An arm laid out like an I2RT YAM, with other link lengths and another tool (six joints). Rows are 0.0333 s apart.
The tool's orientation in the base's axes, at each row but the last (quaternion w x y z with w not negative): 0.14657 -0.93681 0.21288 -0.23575; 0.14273 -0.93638 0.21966 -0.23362; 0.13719 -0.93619 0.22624 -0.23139; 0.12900 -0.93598 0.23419 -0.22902; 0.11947 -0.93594 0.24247 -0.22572; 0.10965 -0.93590 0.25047 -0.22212; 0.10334 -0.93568 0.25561 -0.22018; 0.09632 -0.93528 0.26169 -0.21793
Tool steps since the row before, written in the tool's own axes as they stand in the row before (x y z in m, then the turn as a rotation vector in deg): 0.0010 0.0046 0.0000 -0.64 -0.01 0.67; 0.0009 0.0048 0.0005 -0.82 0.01 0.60; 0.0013 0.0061 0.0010 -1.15 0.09 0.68; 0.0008 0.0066 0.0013 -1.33 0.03 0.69; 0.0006 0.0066 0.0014 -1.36 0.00 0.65; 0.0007 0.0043 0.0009 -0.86 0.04 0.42; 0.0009 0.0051 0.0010 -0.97 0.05 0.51; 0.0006 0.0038 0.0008 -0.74 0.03 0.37
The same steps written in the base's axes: -0.0007 -0.0045 -0.0013 -0.17 0.42 -0.81; -0.0007 -0.0045 -0.0019 -0.35 0.48 -0.82; -0.0007 -0.0057 -0.0026 -0.60 0.59 -1.04; -0.0012 -0.0059 -0.0031 -0.72 0.73 -1.09; -0.0015 -0.0058 -0.0032 -0.75 0.76 -1.06; -0.0008 -0.0039 -0.0019 -0.49 0.45 -0.69; -0.0010 -0.0047 -0.0021 -0.53 0.51 -0.81; -0.0009 -0.0035 -0.0016 -0.41 0.39 -0.60
